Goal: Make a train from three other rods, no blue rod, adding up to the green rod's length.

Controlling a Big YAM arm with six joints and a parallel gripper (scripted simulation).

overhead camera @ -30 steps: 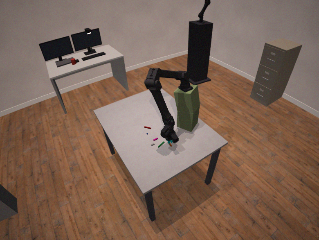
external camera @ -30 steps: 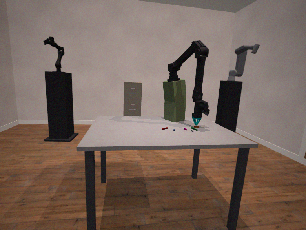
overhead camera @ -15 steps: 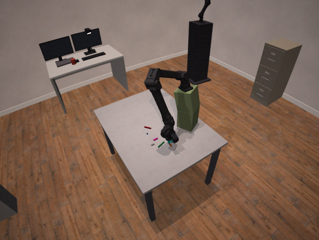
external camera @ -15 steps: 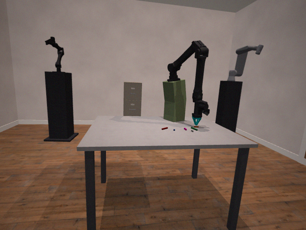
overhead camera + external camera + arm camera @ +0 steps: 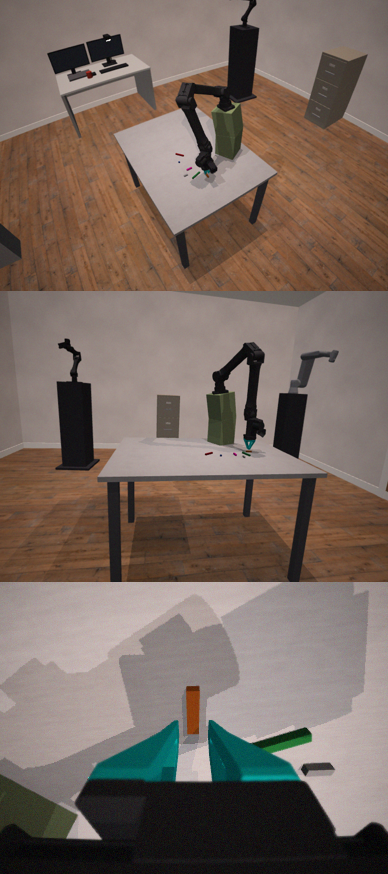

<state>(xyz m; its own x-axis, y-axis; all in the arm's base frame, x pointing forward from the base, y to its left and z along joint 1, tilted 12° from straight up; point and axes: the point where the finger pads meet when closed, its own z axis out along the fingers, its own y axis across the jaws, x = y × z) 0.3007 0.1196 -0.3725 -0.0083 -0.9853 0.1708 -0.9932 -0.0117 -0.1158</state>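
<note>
Now: the orange rod 20 mm below my hand. The rest, counted from my hand: grey rod: 140 mm ahead, 70 mm to the right, 20 mm below; then green rod: 70 mm ahead, 40 mm to the right, 20 mm below; then small blue rod: 220 mm to the right, 120 mm ahead, 20 mm below.
</note>
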